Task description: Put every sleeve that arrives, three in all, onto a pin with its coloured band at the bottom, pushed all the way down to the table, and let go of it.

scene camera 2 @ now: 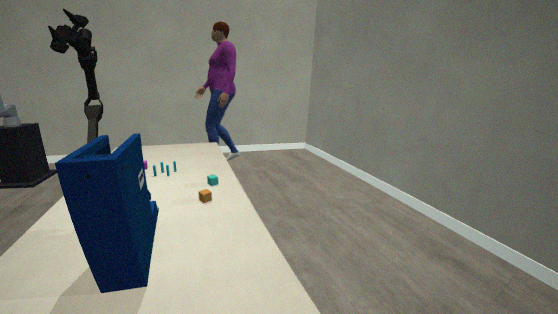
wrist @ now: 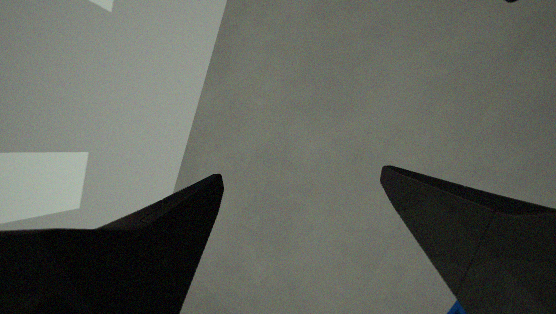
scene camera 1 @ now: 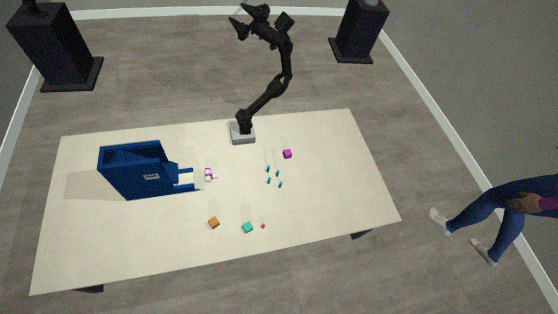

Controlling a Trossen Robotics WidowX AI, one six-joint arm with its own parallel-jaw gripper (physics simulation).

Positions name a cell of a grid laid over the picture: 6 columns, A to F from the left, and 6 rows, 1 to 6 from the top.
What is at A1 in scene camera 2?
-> My gripper.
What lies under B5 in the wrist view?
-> My gripper.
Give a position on a blue dispenser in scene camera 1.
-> B4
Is my gripper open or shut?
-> Open.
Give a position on a blue dispenser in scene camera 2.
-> B4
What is my gripper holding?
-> Nothing.
